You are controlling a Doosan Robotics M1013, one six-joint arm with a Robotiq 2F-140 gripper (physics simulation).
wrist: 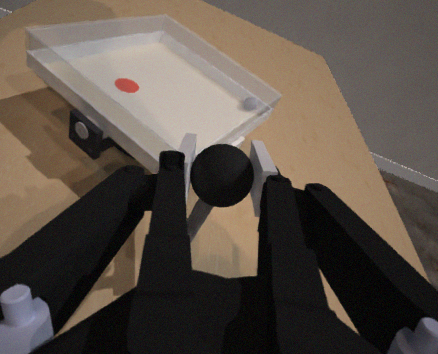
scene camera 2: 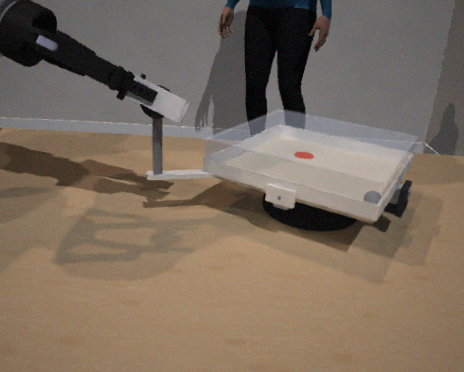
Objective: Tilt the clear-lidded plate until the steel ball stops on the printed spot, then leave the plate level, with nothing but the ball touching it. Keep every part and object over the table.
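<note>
The clear-lidded plate is tilted, its near right corner low in the scene view. The steel ball is inside at that low corner, away from the red printed spot, which lies around the middle of the plate. My gripper is shut on the round black knob, with a pad on each side. The knob tops a grey post on a white bar fixed to the plate's left side in the scene view.
A black round base stands under the plate on the wooden table. A black bracket is at the plate's right side, a white one at its near side. A person stands behind the table.
</note>
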